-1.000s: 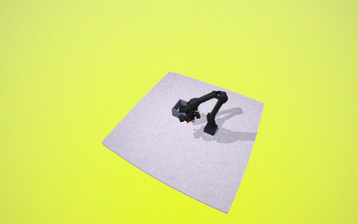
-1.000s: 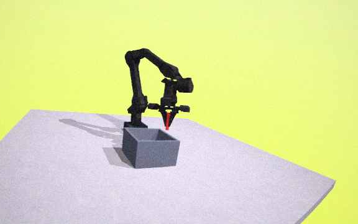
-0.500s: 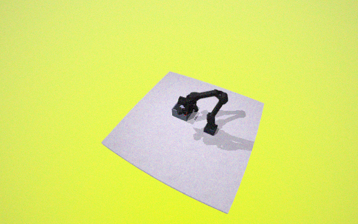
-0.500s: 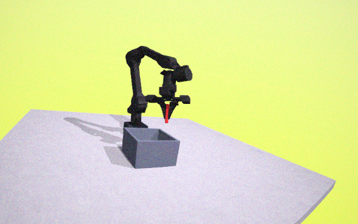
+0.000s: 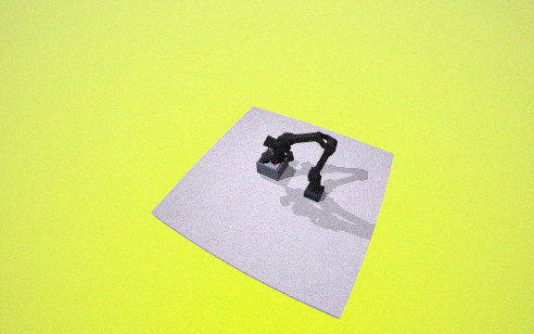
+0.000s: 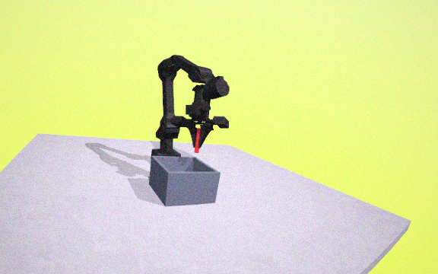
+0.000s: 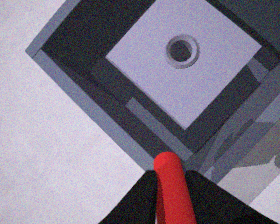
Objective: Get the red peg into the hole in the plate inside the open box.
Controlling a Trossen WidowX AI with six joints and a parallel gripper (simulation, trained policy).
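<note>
The grey box is 110 mm below my gripper tip, 70 mm to the right of it and 50 mm ahead of it. Also, from my gripper tip: red peg 20 mm above, 10 mm to the left, 10 mm behind.
</note>
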